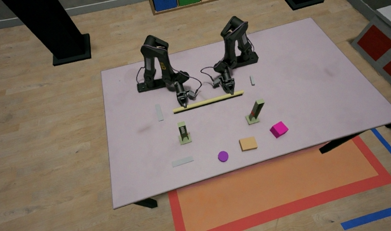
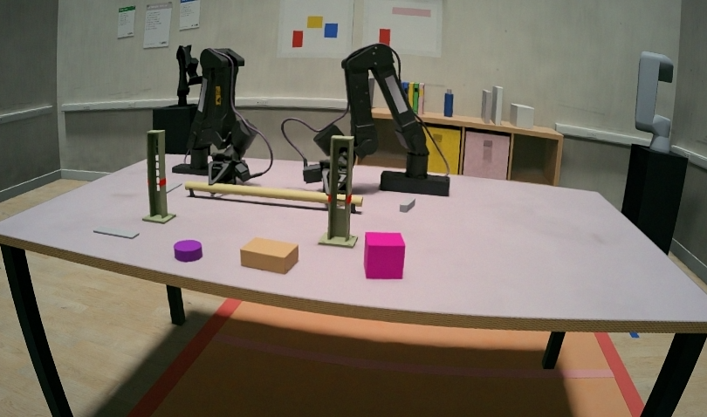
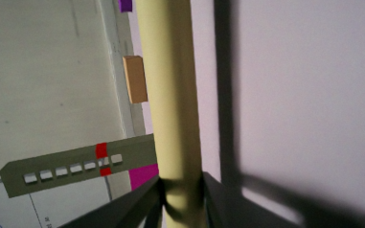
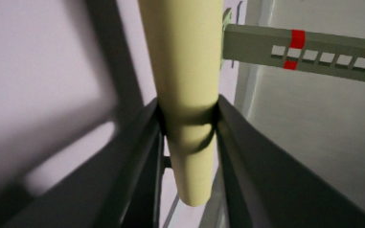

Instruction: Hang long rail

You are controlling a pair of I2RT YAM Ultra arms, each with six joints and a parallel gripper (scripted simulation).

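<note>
The long yellow rail lies 16 cm to the right of my left hand, 1 cm below it and 1 cm ahead of it. Round my left hand: magenta cube: 32 cm ahead, 17 cm to the left; purple disc: 38 cm ahead, 20 cm to the right, 2 cm below; orange block: 35 cm ahead, 3 cm to the right, 1 cm below.
Now: the long yellow rail 160 mm to the left of my right hand and 10 mm below it. The rest, counted from my right hand: magenta cube (490 mm to the left, 320 mm ahead); purple disc (380 mm ahead, 130 mm to the left, 20 mm below); orange block (350 mm ahead, 290 mm to the left, 10 mm below).
</note>
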